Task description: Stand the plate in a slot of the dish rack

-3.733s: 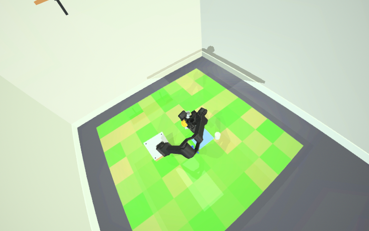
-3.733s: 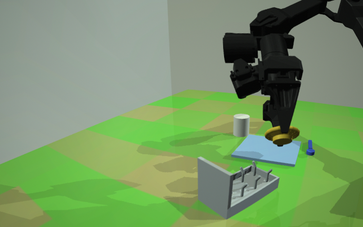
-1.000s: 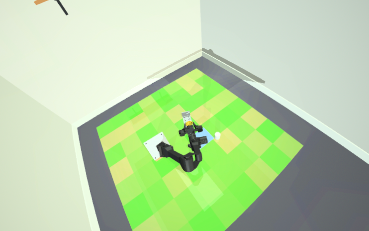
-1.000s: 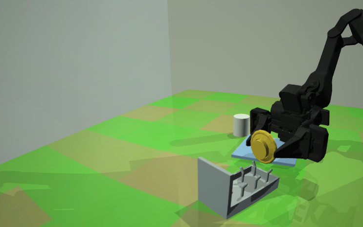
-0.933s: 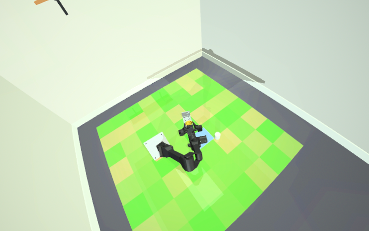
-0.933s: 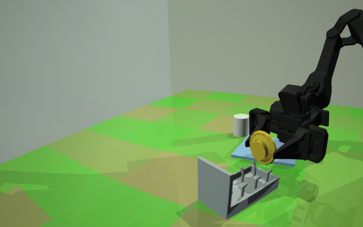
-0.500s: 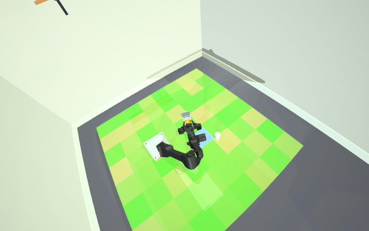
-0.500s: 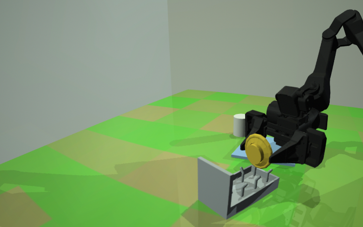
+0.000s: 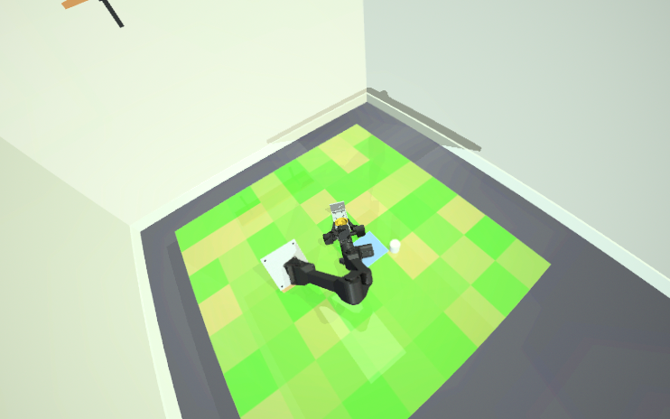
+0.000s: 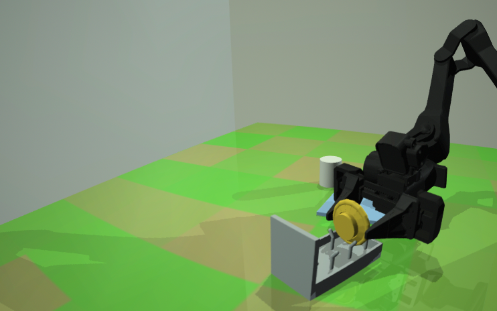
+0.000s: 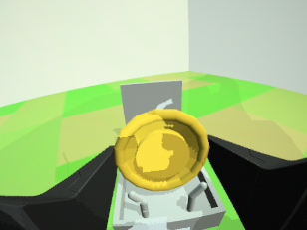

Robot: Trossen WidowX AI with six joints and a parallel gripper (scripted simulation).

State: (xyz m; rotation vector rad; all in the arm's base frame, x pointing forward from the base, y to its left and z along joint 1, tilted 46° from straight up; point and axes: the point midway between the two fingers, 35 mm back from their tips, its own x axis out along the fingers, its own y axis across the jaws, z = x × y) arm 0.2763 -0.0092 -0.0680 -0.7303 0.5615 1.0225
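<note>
Right now my gripper tip is 10 mm to the left of the yellow plate. From my gripper tip the other things lie so: grey dish rack (30 mm below, 20 mm to the left, 10 mm ahead); light blue mat (170 mm to the right, 50 mm below, 10 mm ahead); small blue spoon (210 mm to the right, 100 mm behind, 50 mm below).
</note>
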